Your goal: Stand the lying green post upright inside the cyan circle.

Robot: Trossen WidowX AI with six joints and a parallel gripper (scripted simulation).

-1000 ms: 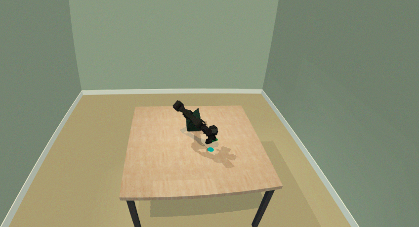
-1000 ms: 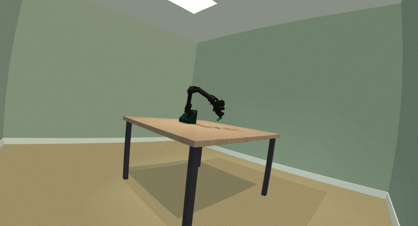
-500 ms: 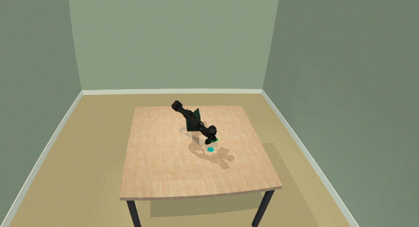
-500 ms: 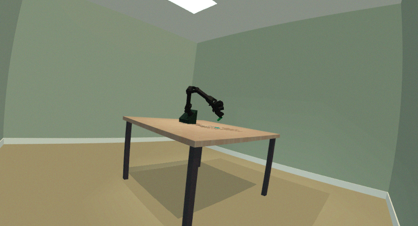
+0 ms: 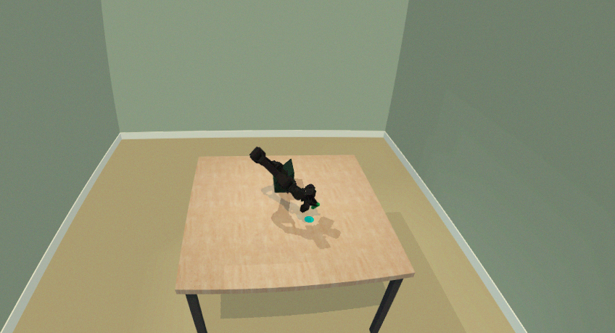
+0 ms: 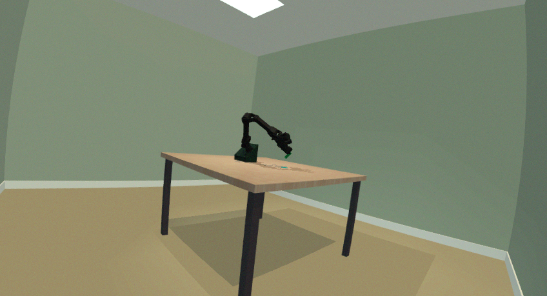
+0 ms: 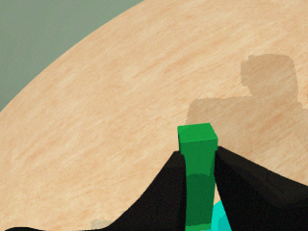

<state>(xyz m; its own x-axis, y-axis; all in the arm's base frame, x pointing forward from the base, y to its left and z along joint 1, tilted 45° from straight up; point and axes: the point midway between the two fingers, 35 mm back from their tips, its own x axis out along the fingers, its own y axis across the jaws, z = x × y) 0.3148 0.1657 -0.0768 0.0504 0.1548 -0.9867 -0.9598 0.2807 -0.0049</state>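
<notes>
The cyan circle is 120 mm below my gripper tip and 40 mm to the right of it. From my gripper tip the other things lie so: green post: 20 mm below, 10 mm to the right, 10 mm behind.
</notes>
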